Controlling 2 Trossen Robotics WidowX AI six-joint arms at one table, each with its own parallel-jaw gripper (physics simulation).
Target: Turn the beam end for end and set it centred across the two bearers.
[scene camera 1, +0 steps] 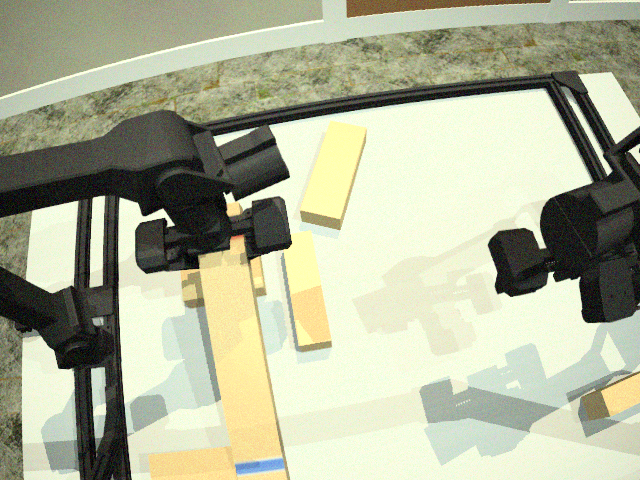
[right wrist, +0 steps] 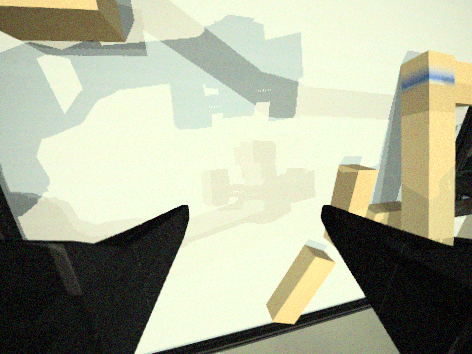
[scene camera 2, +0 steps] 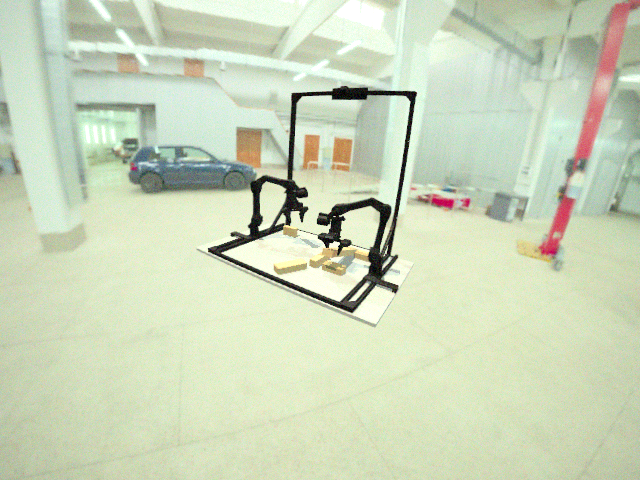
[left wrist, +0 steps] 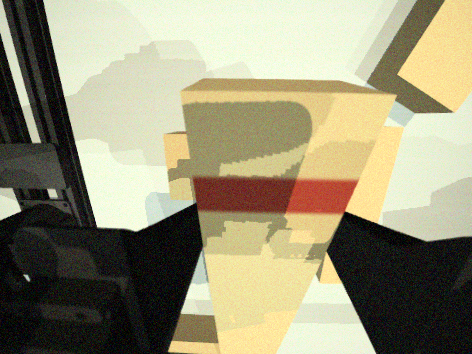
Note:
My left gripper grips a beam, which still rests on the table. My right gripper is open, with nothing in its grasp.
My left gripper is seen too in the left wrist view. My right gripper also shows in the right wrist view.

